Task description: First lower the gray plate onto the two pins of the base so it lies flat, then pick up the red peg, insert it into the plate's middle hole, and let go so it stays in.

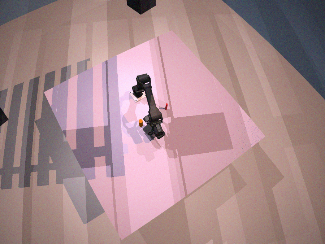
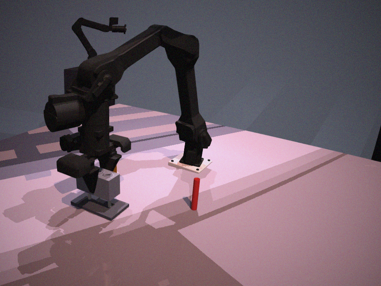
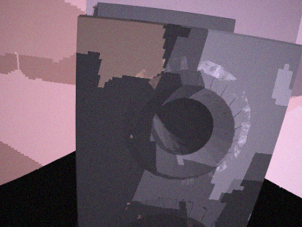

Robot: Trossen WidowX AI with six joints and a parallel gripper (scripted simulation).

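Now: gripper tip 4 cm above the dark flat base. The rest, counted from my gripper tip: orange cylinder 11 cm behind, 3 cm to the right, 1 cm below; then gray plate 3 cm above; then red peg 7 cm behind, 21 cm to the left, 1 cm below.
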